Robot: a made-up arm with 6 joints.
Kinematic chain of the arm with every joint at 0, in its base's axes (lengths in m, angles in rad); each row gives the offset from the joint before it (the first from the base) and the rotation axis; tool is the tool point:
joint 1: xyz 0 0 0.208 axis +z
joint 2: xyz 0 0 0 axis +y
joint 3: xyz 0 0 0.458 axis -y
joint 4: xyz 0 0 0 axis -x
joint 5: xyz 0.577 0 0 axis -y
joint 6: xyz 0 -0.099 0 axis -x
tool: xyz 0 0 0
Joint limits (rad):
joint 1: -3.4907..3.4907
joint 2: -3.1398..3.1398
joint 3: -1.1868..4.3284
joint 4: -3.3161..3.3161
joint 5: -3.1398..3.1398
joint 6: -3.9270..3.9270
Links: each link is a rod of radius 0.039 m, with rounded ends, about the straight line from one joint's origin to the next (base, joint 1, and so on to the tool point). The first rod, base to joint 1, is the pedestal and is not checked.
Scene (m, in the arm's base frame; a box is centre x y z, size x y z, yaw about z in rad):
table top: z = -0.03
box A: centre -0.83 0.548 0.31 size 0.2 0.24 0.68 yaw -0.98
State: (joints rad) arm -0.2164 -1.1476 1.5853 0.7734 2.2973 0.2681
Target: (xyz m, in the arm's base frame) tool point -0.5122 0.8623 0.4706
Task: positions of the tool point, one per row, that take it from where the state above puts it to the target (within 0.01 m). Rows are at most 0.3 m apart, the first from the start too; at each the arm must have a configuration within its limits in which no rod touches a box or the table.
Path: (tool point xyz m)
1: -0.8508 0.2551 0.7500
2: -0.6846 0.3160 0.9079
3: -0.4952 0.3117 1.0240
4: -0.5774 0.5188 0.8858
5: -0.5814 0.7135 0.6954
6: -0.5122 0.8623 0.4706

